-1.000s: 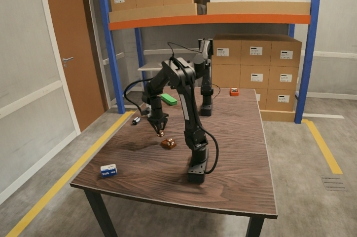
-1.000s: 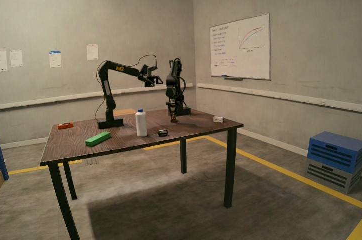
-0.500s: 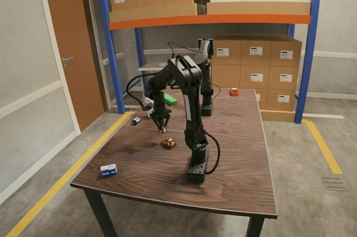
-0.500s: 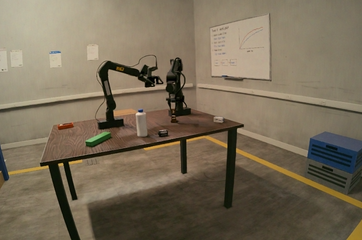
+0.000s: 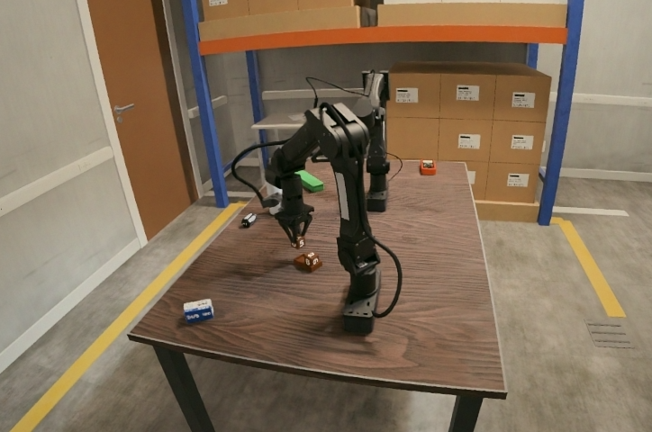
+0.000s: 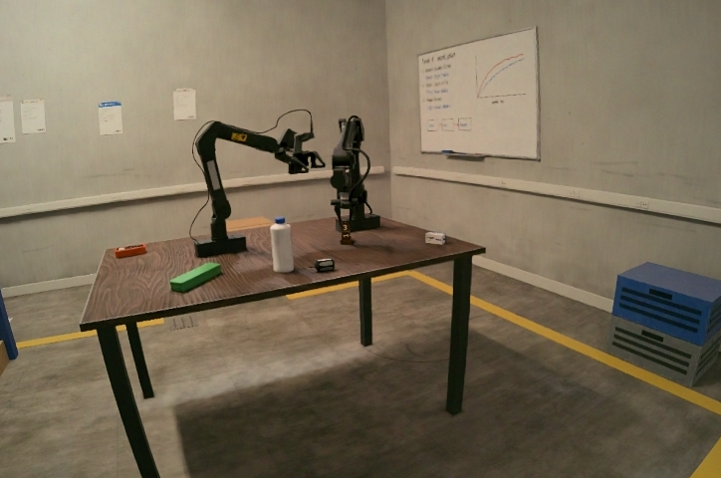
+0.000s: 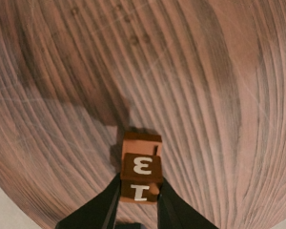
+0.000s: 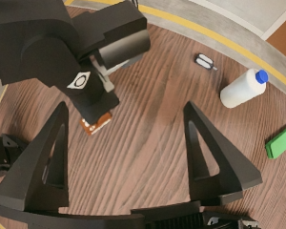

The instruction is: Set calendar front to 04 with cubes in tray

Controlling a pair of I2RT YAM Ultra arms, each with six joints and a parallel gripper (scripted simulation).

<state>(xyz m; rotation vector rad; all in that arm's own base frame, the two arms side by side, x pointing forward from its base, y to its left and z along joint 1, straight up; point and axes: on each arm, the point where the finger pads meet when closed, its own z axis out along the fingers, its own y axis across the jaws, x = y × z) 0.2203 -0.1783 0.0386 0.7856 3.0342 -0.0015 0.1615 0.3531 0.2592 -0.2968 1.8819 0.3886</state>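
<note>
The brown calendar tray lies 7 cm below my left hand, 3 cm behind it and 2 cm to the left of it. Also, from my left hand: black item (24 cm ahead, 23 cm to the right, 6 cm below).
</note>
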